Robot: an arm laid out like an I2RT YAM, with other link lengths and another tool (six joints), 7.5 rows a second.
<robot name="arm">
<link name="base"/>
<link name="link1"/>
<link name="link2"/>
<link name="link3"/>
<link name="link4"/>
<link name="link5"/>
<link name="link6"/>
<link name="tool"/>
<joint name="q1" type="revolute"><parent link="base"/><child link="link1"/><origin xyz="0 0 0.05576" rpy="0 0 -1.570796"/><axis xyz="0 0 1"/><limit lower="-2.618" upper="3.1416"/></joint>
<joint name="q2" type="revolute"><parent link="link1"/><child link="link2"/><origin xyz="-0.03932 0.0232 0.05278" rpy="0 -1.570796 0"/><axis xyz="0 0 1"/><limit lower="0" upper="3.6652"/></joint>
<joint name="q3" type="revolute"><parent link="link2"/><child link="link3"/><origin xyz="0 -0.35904 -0.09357" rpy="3.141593 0 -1.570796"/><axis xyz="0 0 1"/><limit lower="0" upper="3.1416"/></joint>
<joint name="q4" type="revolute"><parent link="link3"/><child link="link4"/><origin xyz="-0.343 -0.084 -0.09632" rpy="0 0 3.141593"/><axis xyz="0 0 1"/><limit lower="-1.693" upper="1.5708"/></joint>
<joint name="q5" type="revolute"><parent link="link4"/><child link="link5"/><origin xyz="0.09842 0.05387 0.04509" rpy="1.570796 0 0"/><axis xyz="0 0 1"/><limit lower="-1.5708" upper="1.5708"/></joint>
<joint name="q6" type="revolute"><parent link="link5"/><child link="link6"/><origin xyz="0.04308 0 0.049" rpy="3.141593 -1.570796 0"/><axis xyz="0 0 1"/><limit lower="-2.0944" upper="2.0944"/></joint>
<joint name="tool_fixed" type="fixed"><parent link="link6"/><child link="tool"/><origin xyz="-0.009 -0.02 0.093" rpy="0.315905 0 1.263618"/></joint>
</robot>
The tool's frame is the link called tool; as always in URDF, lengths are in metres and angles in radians.
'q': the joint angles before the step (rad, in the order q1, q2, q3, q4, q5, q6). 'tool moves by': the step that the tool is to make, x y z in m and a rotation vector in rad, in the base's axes. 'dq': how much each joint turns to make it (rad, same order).
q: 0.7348 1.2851 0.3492 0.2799 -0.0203 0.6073
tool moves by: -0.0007 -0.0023 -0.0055 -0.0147 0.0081 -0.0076
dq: 0.0001 0.0101 -0.0035 -0.0023 0.0095 0.0005
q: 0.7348 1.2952 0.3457 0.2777 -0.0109 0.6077
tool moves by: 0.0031 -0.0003 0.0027 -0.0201 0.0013 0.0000
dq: -0.0038 -0.0001 0.0187 -0.0333 0.0059 -0.0133
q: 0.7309 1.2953 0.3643 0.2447 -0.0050 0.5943
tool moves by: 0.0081 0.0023 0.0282 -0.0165 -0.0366 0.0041
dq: -0.0031 -0.0492 0.0553 -0.0880 0.0174 -0.0331
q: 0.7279 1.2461 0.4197 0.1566 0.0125 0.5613
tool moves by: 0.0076 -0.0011 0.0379 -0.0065 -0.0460 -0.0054
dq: -0.0081 -0.0650 0.0641 -0.0982 0.0194 -0.0297
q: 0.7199 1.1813 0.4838 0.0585 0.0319 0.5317
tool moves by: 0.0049 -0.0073 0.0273 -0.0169 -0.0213 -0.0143
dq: -0.0175 -0.0464 0.0530 -0.0934 0.0133 -0.0234
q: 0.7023 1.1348 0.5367 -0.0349 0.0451 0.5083
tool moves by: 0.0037 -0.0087 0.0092 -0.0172 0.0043 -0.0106
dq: -0.0249 -0.0165 0.0258 -0.0558 -0.0052 -0.0170
